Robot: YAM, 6 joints.
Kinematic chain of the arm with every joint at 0, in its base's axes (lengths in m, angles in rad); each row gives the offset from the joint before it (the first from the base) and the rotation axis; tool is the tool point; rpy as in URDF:
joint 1: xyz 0 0 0.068 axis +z
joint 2: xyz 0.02 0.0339 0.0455 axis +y
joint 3: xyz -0.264 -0.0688 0 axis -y
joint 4: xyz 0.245 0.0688 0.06 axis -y
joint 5: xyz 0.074 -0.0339 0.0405 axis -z
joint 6: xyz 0.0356 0 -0.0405 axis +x
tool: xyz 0 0 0 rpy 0 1.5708 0
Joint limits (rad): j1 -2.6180..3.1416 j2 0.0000..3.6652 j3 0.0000..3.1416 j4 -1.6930..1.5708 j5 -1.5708..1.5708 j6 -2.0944..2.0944
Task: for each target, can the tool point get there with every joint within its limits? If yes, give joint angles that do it. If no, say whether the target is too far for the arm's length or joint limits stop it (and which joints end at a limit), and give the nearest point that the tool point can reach.
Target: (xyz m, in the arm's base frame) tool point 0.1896 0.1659 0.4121
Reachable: yes | joints 0.8168 1.1757 1.2810 -0.4155 0.7645 -0.2451
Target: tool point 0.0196 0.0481 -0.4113
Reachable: no: joint limits stop it (at a limit: joint 2) | nearest point 0.0327 0.0802 -0.3420 | short by 0.077 m
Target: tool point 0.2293 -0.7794 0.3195
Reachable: no: too far | nearest point 0.1766 -0.6003 0.2710 | short by 0.193 m
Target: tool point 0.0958 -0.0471 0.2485
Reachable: yes | joints -0.6652 0.5220 0.5841 -0.8422 -0.6671 1.0080
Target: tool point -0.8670 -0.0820 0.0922
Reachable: no: too far | nearest point -0.6440 -0.0108 0.0978 | short by 0.234 m
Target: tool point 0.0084 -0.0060 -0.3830
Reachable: no: joint limits stop it (at a limit: joint 2) | nearest point 0.0412 -0.0294 -0.3214 | short by 0.074 m
